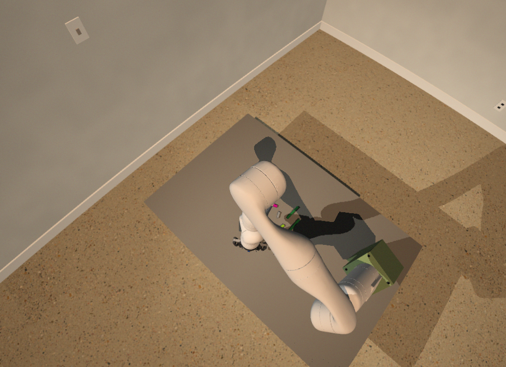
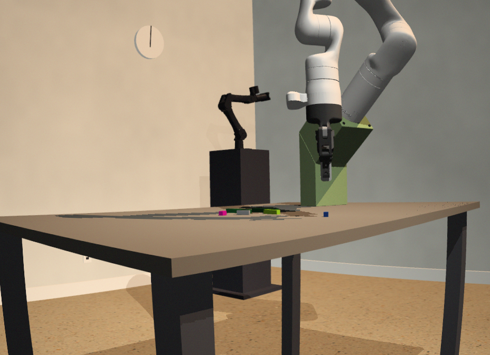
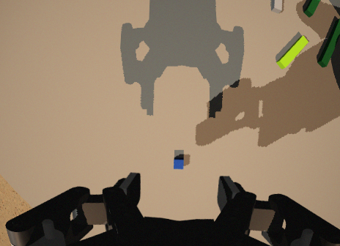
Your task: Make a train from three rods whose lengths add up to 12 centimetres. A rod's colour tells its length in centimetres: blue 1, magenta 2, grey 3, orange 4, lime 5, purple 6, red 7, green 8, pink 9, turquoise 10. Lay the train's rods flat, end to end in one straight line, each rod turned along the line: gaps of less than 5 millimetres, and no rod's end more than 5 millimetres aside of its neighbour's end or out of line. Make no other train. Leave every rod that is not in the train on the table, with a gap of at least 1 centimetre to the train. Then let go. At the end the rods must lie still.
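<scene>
Now: the blue rod 8 cm below my hand. Round my hand: magenta rod (25 cm to the right, 8 cm below, 5 cm ahead); lime rod (18 cm to the right, 8 cm below, 4 cm behind); grey rod (22 cm to the right, 8 cm below, 1 cm ahead).
</scene>
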